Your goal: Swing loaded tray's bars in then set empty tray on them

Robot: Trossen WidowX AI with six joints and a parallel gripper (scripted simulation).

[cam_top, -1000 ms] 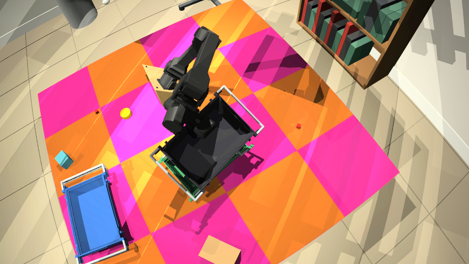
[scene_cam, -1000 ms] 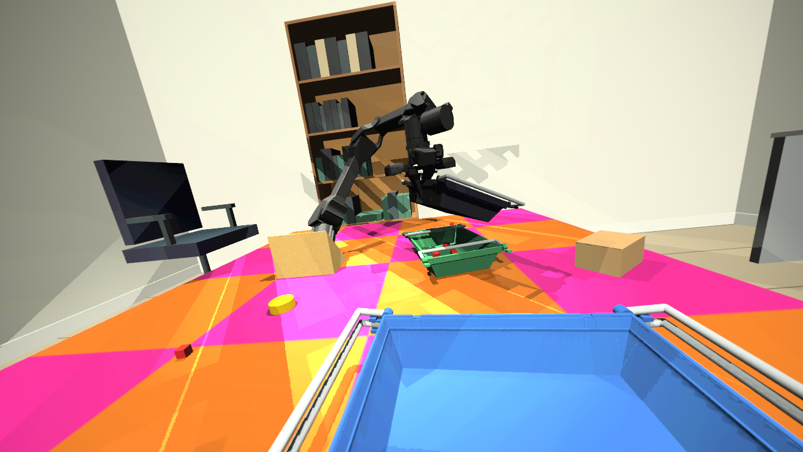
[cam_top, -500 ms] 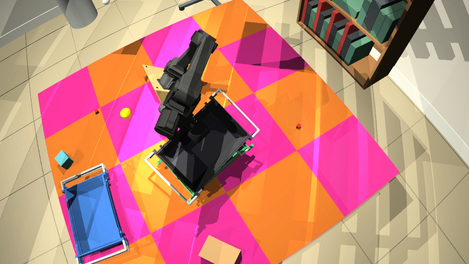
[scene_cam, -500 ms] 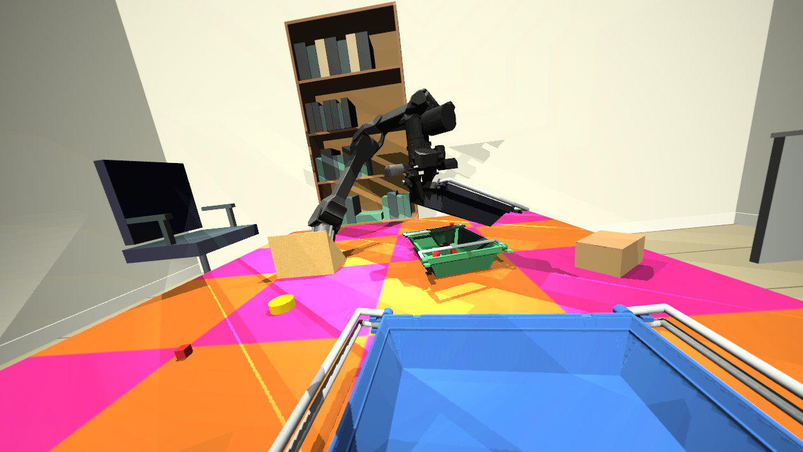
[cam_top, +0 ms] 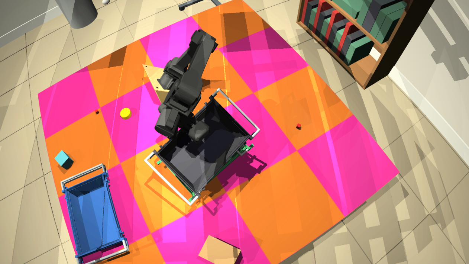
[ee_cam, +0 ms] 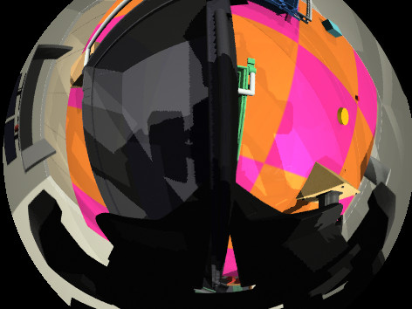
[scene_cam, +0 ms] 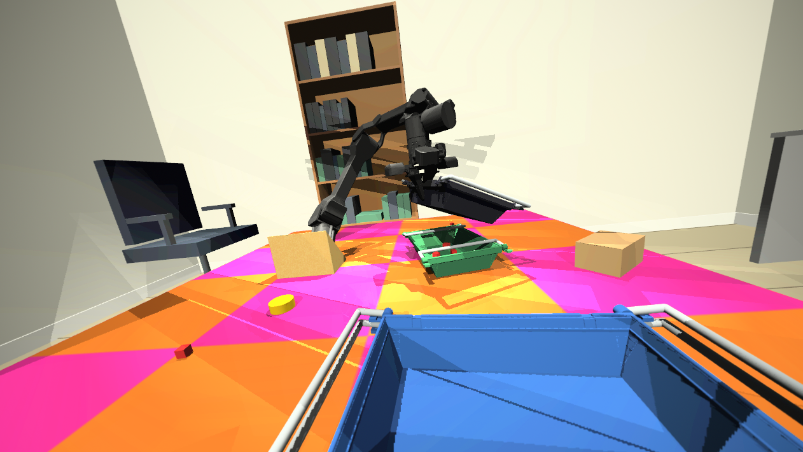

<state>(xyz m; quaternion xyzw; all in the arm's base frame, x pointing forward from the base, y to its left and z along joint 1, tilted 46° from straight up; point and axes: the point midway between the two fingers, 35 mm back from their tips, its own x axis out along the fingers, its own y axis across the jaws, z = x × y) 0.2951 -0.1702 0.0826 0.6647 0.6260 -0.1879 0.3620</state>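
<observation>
Right now my gripper tip is 80 mm short of the black tray and 20 mm to the right of it. The rest, counted from my gripper tip: cyan cube: 330 mm behind, 500 mm to the right, 160 mm below; yellow disc: 350 mm behind, 150 mm to the right, 170 mm below; cardboard box: 380 mm ahead, 160 mm to the right, 150 mm below.
</observation>
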